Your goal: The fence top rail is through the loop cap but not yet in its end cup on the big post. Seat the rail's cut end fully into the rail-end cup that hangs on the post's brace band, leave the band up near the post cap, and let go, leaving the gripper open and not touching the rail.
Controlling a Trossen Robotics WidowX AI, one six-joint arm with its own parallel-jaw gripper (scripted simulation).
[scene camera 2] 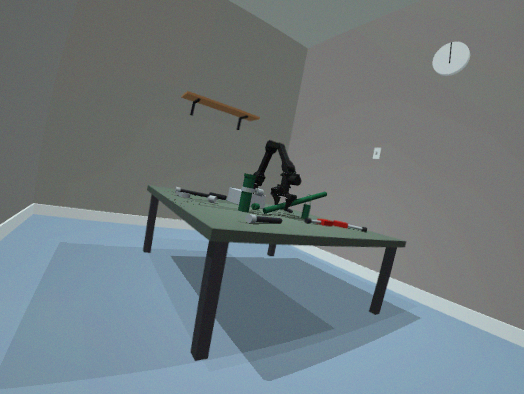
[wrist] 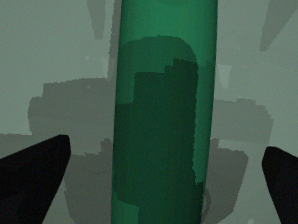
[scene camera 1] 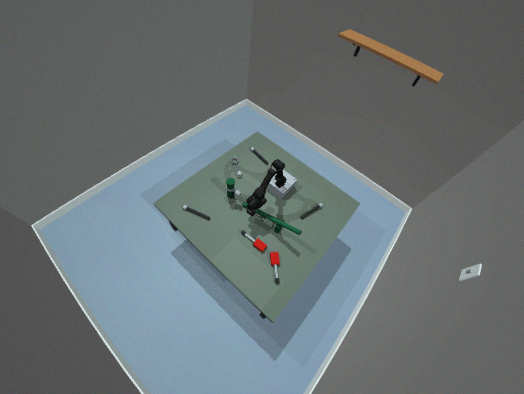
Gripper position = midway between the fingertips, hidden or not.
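Observation:
Gripper (wrist: 168,151) open, holding nothing. Green top rail (wrist: 163,110) in the scene too.

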